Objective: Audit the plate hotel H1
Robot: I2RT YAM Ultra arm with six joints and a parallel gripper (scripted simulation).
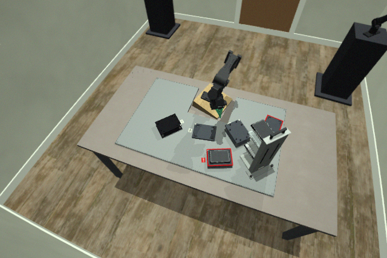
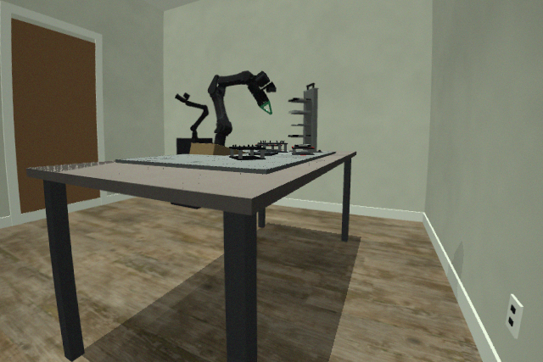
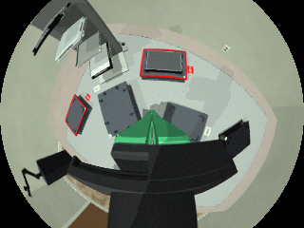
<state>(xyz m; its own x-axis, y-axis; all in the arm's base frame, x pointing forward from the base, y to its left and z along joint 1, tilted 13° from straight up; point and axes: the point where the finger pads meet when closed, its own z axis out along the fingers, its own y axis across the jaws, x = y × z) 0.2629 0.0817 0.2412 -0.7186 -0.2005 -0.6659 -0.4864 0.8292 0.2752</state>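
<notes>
Right now my hand is 270 mm to the right of the pale plate labelled G51, 70 mm short of it and 30 mm below it.
</notes>
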